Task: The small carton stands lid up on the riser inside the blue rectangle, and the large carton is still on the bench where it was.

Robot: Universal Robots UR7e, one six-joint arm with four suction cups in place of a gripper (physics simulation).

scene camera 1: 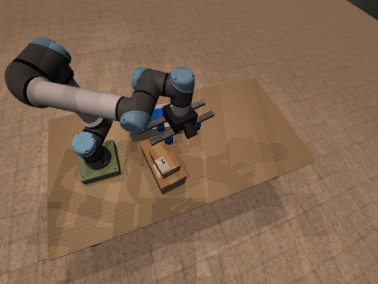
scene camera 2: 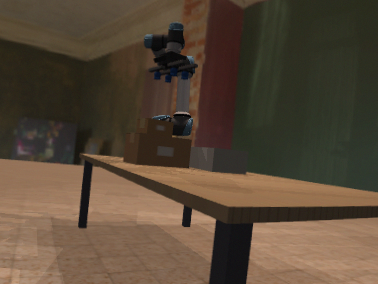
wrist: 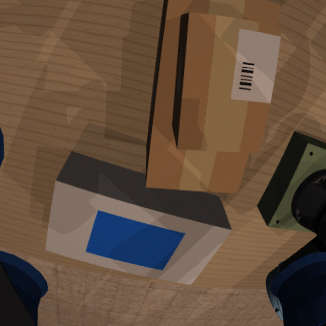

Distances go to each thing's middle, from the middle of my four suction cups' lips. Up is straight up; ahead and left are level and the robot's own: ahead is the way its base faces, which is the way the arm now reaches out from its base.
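Scene:
I find the small carton (wrist: 225, 69) 26 cm below my suction cup, 3 cm to the right of it and 7 cm behind it. The large carton (scene camera 2: 140, 148) is 38 cm below my suction cup and 9 cm behind it. Then there is the grey riser (scene camera 2: 210, 159), which sits 40 cm below my suction cup, 9 cm behind it and 33 cm to the left of it.

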